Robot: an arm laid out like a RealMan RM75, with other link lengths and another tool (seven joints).
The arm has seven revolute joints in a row. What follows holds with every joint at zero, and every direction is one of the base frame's.
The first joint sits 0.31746 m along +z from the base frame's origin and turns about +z.
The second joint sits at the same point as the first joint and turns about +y.
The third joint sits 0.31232 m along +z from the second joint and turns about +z.
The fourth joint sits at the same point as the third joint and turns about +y.
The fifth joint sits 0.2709 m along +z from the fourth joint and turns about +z.
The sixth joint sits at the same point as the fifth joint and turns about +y.
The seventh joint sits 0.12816 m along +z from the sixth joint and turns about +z.
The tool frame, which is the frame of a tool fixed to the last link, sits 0.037 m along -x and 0.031 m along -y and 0.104 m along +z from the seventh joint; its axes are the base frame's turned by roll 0, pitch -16.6 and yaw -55.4 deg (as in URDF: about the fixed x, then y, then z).
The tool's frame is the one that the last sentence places.
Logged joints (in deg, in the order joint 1, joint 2, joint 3, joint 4, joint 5, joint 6, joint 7), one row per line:
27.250, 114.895, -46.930, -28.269, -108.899, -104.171, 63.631
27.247, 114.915, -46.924, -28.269, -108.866, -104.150, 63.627
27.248, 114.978, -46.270, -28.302, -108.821, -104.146, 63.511
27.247, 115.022, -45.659, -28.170, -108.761, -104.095, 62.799
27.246, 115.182, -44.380, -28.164, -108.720, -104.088, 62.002
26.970, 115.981, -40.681, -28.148, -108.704, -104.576, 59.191
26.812, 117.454, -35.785, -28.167, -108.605, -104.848, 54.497
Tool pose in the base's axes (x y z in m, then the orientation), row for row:
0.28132, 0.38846, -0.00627, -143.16, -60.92, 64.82
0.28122, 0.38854, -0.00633, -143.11, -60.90, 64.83
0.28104, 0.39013, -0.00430, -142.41, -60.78, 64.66
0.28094, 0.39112, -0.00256, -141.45, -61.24, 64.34
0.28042, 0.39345, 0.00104, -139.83, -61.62, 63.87
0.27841, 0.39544, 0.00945, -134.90, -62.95, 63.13
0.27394, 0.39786, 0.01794, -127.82, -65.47, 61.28
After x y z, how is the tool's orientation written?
As a rotation vector, in degrees.
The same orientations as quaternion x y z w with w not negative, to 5 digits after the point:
-0.84514, -0.35964, 0.38266, 0.09979
-0.84504, -0.35961, 0.38281, 0.10019
-0.84390, -0.36017, 0.38316, 0.10629
-0.84145, -0.36430, 0.38274, 0.11297
-0.83766, -0.36914, 0.38262, 0.12519
-0.82365, -0.38435, 0.38545, 0.15904
-0.80094, -0.41025, 0.38399, 0.20672

